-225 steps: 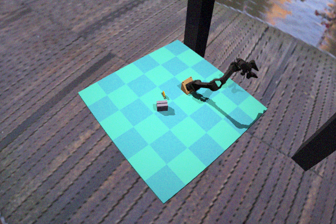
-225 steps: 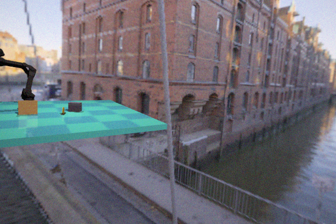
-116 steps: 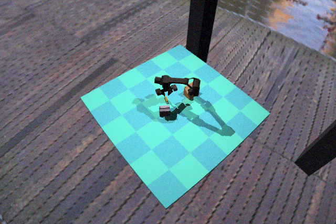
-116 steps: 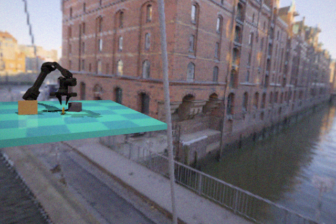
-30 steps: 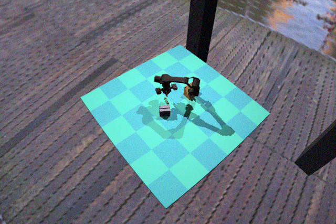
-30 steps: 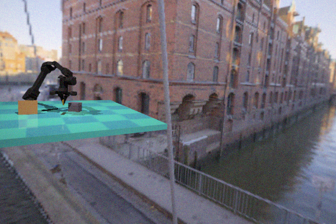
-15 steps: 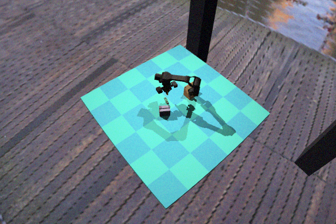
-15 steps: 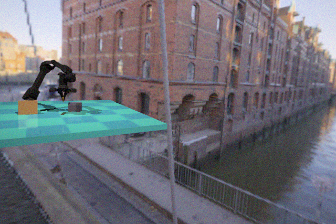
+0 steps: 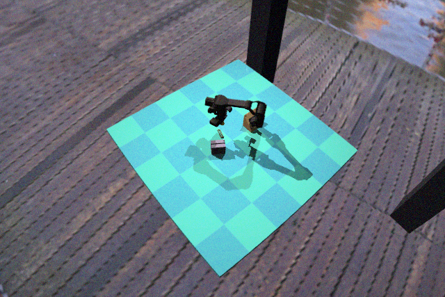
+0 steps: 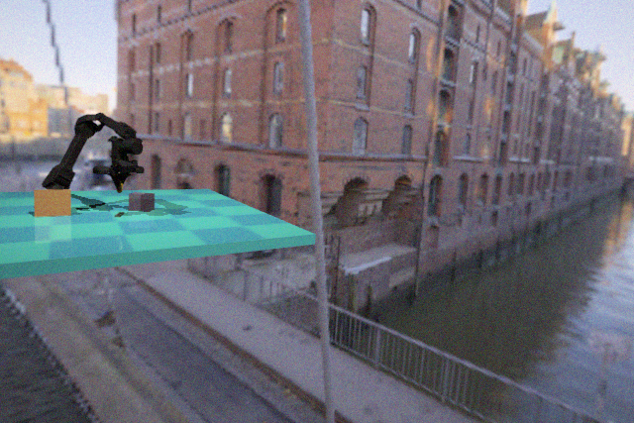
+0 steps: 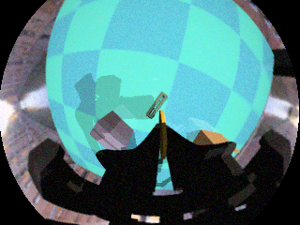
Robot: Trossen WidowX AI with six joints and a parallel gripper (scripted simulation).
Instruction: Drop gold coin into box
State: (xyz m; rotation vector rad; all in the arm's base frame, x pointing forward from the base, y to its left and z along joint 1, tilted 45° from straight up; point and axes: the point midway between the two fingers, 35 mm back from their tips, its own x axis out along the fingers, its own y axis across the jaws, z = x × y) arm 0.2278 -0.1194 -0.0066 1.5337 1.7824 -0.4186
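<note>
Now: the gold coin 2 cm above my gripper tip.
</note>
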